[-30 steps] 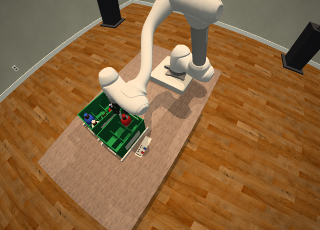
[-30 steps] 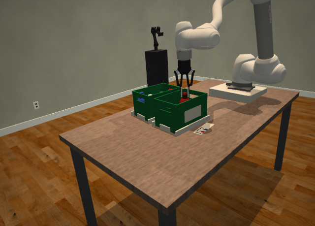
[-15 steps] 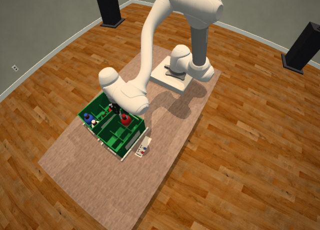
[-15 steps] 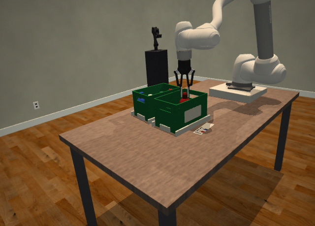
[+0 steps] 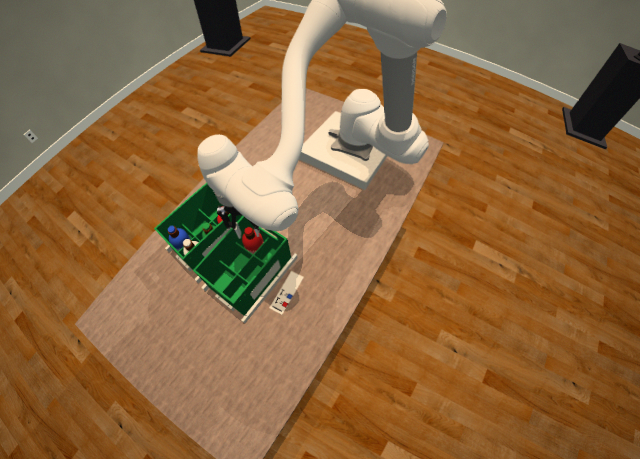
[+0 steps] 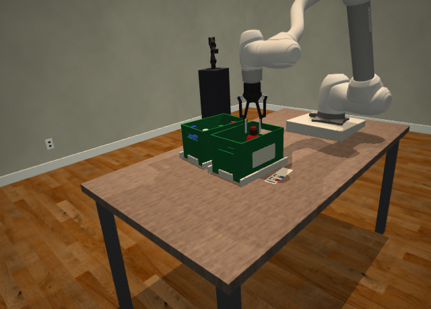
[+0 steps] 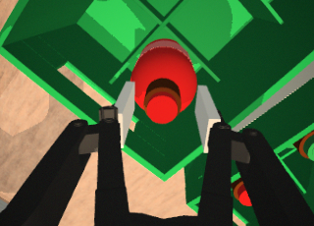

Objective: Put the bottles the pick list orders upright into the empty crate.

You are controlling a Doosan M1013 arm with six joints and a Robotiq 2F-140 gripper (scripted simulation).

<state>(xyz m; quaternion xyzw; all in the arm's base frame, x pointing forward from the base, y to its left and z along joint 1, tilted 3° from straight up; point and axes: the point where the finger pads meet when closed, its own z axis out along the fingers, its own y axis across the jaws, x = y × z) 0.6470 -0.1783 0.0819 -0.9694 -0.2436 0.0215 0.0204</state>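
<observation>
My hand is 100 mm short of the blue-label bottle, 270 mm to the left of it and 80 mm above it. Round my hand: white-label bottle: 120 mm ahead, 180 mm to the right, 80 mm below; pick list: 100 mm ahead, 180 mm to the left, 170 mm below; green-label bottle: 40 mm ahead, 150 mm to the right, 80 mm below.
</observation>
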